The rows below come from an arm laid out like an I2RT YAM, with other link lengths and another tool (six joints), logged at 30 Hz.
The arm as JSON. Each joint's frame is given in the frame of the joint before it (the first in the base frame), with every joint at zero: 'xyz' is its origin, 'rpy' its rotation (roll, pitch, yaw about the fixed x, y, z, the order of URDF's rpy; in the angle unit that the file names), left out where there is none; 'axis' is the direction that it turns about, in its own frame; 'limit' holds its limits. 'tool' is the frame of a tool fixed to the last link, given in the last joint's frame.
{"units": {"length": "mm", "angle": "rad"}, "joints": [
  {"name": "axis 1", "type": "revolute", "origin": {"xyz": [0.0, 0.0, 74.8]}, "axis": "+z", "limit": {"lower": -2.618, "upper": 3.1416}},
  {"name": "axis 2", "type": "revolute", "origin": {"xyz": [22.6, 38.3, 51.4], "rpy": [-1.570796, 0.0, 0.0]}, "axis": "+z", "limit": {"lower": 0.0, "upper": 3.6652}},
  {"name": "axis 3", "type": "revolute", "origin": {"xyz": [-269.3, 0.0, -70.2], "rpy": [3.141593, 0.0, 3.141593]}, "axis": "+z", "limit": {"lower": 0.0, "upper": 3.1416}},
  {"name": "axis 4", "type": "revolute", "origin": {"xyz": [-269.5, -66.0, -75.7]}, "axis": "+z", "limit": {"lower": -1.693, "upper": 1.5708}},
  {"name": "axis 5", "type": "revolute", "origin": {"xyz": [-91.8, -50.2, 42.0], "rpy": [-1.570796, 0.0, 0.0]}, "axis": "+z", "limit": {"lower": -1.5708, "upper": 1.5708}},
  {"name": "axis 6", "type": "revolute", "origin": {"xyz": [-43.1, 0.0, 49.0], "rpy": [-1.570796, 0.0, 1.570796]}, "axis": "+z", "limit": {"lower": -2.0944, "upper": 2.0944}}
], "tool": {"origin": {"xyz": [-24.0, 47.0, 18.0], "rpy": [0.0, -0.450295, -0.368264]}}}
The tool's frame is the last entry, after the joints.
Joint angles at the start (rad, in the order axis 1, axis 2, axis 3, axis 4, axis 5, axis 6):
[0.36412, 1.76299, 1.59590, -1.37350, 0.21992, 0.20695]
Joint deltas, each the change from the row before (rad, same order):
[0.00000, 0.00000, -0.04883, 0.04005, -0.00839, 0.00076]
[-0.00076, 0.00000, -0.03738, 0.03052, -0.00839, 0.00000]
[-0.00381, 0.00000, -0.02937, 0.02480, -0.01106, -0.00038]
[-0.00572, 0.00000, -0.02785, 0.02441, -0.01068, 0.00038]
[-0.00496, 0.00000, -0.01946, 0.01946, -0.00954, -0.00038]
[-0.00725, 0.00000, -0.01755, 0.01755, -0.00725, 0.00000]
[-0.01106, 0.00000, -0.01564, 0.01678, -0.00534, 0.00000]
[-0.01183, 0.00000, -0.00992, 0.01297, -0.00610, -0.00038]
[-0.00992, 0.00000, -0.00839, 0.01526, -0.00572, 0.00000]
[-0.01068, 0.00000, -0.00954, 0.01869, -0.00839, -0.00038]
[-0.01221, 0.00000, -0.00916, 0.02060, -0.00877, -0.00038]
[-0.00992, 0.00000, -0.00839, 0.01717, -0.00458, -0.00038]
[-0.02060, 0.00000, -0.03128, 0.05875, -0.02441, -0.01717]
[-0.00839, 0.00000, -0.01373, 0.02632, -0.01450, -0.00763]
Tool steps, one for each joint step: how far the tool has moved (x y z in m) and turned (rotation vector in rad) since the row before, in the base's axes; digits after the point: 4 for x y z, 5 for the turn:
[-0.0007, 0.0002, -0.0143, 0.00479, 0.01105, -0.00053]
[-0.0009, -0.0002, -0.0111, 0.00540, 0.00940, -0.00061]
[-0.0006, -0.0012, -0.0088, 0.00870, 0.00825, -0.00330]
[-0.0005, -0.0020, -0.0083, 0.00883, 0.00689, -0.00600]
[-0.0001, -0.0015, -0.0058, 0.00893, 0.00335, -0.00452]
[0.0001, -0.0026, -0.0052, 0.00682, 0.00245, -0.00720]
[0.0006, -0.0041, -0.0045, 0.00542, 0.00068, -0.01102]
[0.0010, -0.0042, -0.0029, 0.00673, -0.00089, -0.01140]
[0.0014, -0.0033, -0.0022, 0.00756, -0.00477, -0.00984]
[0.0016, -0.0034, -0.0026, 0.01071, -0.00618, -0.01012]
[0.0020, -0.0039, -0.0023, 0.01166, -0.00839, -0.01155]
[0.0015, -0.0034, -0.0021, 0.00680, -0.00712, -0.00935]
[0.0038, -0.0053, -0.0081, 0.02921, -0.01850, -0.00209]
[0.0016, -0.0019, -0.0036, 0.01636, -0.00806, 0.00035]

